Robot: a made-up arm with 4 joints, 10 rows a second.
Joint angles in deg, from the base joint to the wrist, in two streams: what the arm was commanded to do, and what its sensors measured. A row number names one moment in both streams.
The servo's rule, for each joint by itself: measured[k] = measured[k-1] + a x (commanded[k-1-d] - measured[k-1]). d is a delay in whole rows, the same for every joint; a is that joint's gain. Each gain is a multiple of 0.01, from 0.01 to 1. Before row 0 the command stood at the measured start. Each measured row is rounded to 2 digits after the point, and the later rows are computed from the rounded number. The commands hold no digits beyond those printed.
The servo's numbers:
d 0
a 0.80 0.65 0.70 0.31
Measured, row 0:
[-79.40, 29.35, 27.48, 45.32]
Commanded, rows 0 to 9:
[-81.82, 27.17, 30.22, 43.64]
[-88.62, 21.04, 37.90, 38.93]
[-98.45, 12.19, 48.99, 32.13]
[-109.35, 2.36, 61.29, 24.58]
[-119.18, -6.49, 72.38, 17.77]
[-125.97, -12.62, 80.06, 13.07]
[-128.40, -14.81, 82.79, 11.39]
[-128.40, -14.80, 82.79, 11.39]
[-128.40, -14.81, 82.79, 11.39]
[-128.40, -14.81, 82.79, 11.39]
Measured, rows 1 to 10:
[-81.34, 27.93, 29.40, 44.80]
[-87.16, 23.45, 35.35, 42.98]
[-96.19, 16.13, 44.90, 39.62]
[-106.72, 7.18, 56.37, 34.96]
[-116.69, -1.71, 67.58, 29.63]
[-124.11, -8.80, 76.32, 24.50]
[-127.54, -12.71, 80.85, 20.44]
[-128.23, -14.07, 82.21, 17.63]
[-128.37, -14.55, 82.62, 15.70]
[-128.39, -14.72, 82.74, 14.36]

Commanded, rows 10 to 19:
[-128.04, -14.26, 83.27, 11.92]
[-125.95, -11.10, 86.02, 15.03]
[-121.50, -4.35, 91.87, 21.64]
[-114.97, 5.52, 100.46, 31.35]
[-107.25, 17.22, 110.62, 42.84]
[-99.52, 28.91, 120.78, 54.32]
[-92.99, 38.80, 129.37, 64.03]
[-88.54, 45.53, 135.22, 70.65]
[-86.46, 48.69, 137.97, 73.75]
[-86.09, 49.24, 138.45, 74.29]
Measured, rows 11 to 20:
[-128.11, -14.42, 83.11, 13.60]
[-126.38, -12.26, 85.15, 14.04]
[-122.48, -7.12, 89.85, 16.40]
[-116.47, 1.10, 97.28, 21.03]
[-109.09, 11.58, 106.62, 27.79]
[-101.43, 22.84, 116.53, 36.01]
[-94.68, 33.21, 125.52, 44.70]
[-89.77, 41.22, 132.31, 52.74]
[-87.12, 46.08, 136.27, 59.25]
[-86.30, 48.13, 137.80, 63.91]

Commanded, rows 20 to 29:
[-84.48, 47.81, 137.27, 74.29]
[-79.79, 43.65, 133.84, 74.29]
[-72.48, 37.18, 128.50, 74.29]
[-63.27, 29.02, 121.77, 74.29]
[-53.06, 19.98, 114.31, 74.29]
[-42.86, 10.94, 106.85, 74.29]
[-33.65, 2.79, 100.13, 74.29]
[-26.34, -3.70, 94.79, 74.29]
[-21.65, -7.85, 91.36, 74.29]
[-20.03, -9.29, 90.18, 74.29]
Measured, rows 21 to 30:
[-84.84, 47.92, 137.43, 67.13]
[-80.80, 45.14, 134.92, 69.35]
[-74.14, 39.97, 130.43, 70.88]
[-65.44, 32.85, 124.37, 71.94]
[-55.54, 24.48, 117.33, 72.67]
[-45.40, 15.68, 109.99, 73.17]
[-36.00, 7.30, 103.09, 73.52]
[-28.27, 0.15, 97.28, 73.76]
[-22.97, -5.05, 93.14, 73.92]
[-20.62, -7.81, 91.07, 74.03]

